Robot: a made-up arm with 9 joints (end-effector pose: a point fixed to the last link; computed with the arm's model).
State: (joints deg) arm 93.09 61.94 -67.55 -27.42 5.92 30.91 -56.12 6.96 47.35
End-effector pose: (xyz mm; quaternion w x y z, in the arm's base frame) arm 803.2 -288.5 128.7 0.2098 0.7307 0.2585 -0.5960
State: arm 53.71 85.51 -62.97 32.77 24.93 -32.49 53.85 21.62 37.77
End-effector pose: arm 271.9 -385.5 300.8 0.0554 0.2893 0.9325 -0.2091
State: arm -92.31 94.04 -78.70 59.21 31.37 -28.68 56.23 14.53 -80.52
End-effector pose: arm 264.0 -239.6 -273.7 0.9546 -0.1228 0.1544 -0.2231
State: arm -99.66 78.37 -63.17 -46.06 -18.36 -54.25 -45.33 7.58 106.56
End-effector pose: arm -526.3 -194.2 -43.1 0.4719 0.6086 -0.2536 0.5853
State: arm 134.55 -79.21 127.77 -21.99 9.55 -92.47 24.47 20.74 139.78
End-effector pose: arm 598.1 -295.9 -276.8 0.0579 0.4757 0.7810 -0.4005
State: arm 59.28 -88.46 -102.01 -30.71 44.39 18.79 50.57 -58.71 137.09
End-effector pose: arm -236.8 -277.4 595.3 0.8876 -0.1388 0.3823 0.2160
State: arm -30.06 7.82 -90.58 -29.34 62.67 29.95 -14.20 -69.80 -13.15
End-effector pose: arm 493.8 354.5 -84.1 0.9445 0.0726 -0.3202 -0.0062
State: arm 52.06 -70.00 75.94 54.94 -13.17 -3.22 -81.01 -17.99 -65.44
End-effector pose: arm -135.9 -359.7 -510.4 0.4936 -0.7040 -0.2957 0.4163
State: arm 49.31 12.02 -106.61 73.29 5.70 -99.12 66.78 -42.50 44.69
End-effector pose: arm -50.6 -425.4 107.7 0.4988 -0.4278 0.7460 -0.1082
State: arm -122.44 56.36 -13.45 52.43 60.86 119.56 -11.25 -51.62 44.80
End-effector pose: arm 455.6 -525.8 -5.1 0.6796 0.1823 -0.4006 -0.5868
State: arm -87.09 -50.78 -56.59 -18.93 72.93 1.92 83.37 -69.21 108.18
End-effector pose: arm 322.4 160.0 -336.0 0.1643 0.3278 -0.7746 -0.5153
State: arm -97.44 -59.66 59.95 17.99 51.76 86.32 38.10 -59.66 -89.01
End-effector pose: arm -296.4 -302.5 622.9 0.0507 0.4295 -0.4600 -0.7755
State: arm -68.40 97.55 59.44 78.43 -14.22 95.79 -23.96 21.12 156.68
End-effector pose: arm -24.0 251.4 156.1 0.7373 0.1675 0.5264 -0.3888
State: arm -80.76 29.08 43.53 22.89 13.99 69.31 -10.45 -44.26 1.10
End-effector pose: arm 83.8 -465.9 751.2 0.3509 0.0578 -0.8149 -0.4576
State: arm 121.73 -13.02 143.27 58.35 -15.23 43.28 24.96 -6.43 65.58
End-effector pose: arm -349.7 -160.9 -31.6 0.8441 -0.1923 0.4963 0.0652
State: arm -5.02 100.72 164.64 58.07 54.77 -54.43 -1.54 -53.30 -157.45
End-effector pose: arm -280.0 -27.4 318.5 0.9385 0.3131 0.1353 0.0541
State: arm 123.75 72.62 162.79 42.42 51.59 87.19 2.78 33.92 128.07
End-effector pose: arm -289.8 17.2 -14.8 0.3246 0.6871 -0.4914 0.4256
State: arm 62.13 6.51 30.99 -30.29 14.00 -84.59 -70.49 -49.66 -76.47
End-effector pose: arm 548.0 -199.9 -450.4 0.5540 0.0341 0.1952 -0.8086
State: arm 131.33 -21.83 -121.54 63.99 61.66 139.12 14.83 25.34 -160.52
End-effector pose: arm 394.4 -326.0 172.5 0.1076 0.8144 -0.0045 -0.5702
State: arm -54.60 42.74 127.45 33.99 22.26 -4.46 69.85 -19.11 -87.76
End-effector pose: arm 271.9 -102.4 662.9 0.5627 0.7950 0.0860 0.2099
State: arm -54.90 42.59 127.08 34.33 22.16 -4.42 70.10 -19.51 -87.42
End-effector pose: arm 275.2 -106.3 661.8 0.5612 0.7963 0.0848 0.2092
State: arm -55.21 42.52 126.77 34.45 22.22 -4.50 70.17 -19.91 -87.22
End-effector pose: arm 276.5 -109.8 662.0 0.5603 0.7970 0.0831 0.2099
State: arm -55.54 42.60 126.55 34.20 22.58 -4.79 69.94 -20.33 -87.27
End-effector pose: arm 274.0 -112.8 664.7 0.5603 0.7964 0.0803 0.2132
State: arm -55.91 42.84 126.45 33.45 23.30 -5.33 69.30 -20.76 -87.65
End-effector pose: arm 267.0 -115.0 670.3 0.5615 0.7942 0.0764 0.2194
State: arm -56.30 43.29 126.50 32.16 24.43 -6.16 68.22 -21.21 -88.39
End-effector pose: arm 254.9 -116.3 678.9 0.5638 0.7902 0.0713 0.2292
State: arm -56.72 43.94 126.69 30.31 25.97 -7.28 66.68 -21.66 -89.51
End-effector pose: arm 237.2 -116.7 689.8 0.5668 0.7846 0.0653 0.2424
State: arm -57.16 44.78 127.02 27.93 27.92 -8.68 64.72 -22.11 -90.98
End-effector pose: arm 214.2 -116.9 702.2 0.5697 0.7777 0.0588 0.2593
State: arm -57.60 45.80 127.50 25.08 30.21 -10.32 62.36 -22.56 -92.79
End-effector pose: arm 186.6 -116.7 714.4 0.5720 0.7695 0.0526 0.2793
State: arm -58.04 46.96 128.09 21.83 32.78 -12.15 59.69 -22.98 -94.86
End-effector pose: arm 155.2 -117.0 725.3 0.5726 0.7607 0.0472 0.3020
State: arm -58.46 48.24 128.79 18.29 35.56 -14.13 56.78 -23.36 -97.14
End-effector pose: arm 121.5 -118.4 733.5 0.5709 0.7518 0.0435 0.3270
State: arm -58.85 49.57 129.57 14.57 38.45 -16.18 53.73 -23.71 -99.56
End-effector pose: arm 87.3 -121.4 738.2 0.5669 0.7430 0.0420 0.3534
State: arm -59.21 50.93 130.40 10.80 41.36 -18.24 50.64 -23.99 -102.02
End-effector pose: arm 54.7 -126.3 739.1 0.5601 0.7348 0.0432 0.3801
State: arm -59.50 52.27 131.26 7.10 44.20 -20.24 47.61 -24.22 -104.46
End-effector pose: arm 24.8 -132.8 736.5 0.5512 0.7271 0.0471 0.4066
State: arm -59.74 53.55 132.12 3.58 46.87 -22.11 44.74 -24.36 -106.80
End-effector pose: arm -0.9 -140.4 731.2 0.5408 0.7200 0.0536 0.4317
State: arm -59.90 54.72 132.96 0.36 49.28 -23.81 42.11 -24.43 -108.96
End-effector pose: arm -21.9 -148.4 724.0 0.5296 0.7135 0.0620 0.4545
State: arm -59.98 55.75 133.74 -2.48 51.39 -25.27 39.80 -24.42 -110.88
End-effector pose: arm -38.5 -156.0 716.2 0.5186 0.7076 0.0712 0.4746
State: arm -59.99 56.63 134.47 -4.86 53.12 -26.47 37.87 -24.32 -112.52
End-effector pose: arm -50.6 -162.2 708.6 0.5087 0.7024 0.0810 0.4912
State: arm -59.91 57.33 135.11 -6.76 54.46 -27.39 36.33 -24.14 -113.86
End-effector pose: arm -59.7 -166.6 702.0 0.5005 0.6979 0.0902 0.5043
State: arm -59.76 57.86 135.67 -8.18 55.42 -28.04 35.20 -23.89 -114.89
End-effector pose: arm -66.3 -169.0 696.7 0.4943 0.6941 0.0982 0.5141
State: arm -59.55 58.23 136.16 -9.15 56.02 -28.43 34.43 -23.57 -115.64
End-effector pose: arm -70.9 -169.2 692.9 0.4903 0.6910 0.1049 0.5206
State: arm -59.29 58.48 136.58 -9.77 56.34 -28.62 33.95 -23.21 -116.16
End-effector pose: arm -74.4 -167.8 690.4 0.4882 0.6886 0.1104 0.5246
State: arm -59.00 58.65 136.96 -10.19 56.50 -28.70 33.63 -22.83 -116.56
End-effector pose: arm -77.4 -165.4 688.7 0.4873 0.6865 0.1150 0.5273
